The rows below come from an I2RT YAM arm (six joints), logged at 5 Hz.
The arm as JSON. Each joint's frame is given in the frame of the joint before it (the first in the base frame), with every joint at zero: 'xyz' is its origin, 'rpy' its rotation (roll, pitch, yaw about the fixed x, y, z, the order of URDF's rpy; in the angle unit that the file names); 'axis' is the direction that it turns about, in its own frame. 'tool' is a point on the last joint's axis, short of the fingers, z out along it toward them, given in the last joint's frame.
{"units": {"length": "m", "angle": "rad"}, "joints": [
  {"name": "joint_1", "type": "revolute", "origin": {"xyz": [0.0, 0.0, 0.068], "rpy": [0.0, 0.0, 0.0]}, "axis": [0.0, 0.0, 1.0]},
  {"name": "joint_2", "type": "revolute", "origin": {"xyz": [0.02, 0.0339, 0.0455], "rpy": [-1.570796, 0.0, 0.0]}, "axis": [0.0, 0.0, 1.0]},
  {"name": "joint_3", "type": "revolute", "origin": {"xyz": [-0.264, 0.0, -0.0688], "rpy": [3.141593, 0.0, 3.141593]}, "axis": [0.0, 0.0, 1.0]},
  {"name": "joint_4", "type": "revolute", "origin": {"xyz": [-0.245, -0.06, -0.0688], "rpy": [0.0, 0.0, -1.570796]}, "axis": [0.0, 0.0, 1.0]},
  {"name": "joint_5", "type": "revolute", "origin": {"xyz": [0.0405, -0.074, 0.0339], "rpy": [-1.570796, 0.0, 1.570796]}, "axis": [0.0, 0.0, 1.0]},
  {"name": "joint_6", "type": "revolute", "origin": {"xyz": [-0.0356, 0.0, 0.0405], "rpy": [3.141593, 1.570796, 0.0]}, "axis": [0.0, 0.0, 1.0]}
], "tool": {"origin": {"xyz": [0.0, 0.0, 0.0], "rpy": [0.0, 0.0, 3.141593]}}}
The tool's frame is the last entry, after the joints.
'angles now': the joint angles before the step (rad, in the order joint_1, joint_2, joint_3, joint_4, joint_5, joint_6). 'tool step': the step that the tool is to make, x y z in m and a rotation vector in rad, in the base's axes. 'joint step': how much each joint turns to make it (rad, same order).
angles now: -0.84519 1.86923 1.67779 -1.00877 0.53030 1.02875
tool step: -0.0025 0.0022 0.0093 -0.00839 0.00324 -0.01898
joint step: 0.00007 -0.00864 0.02542 -0.03882 0.01431 0.01734
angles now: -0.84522 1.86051 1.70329 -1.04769 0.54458 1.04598
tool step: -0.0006 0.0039 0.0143 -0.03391 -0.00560 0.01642
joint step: 0.00668 -0.02345 0.01979 -0.00442 0.01340 -0.01871
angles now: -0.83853 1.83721 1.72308 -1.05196 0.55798 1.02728
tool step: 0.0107 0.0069 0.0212 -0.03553 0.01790 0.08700
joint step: 0.03377 -0.00155 0.07291 -0.02018 0.01160 -0.07568
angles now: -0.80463 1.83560 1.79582 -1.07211 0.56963 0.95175
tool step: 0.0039 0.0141 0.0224 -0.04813 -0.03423 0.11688
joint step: 0.03085 -0.05716 -0.00048 0.05079 -0.03385 -0.09362
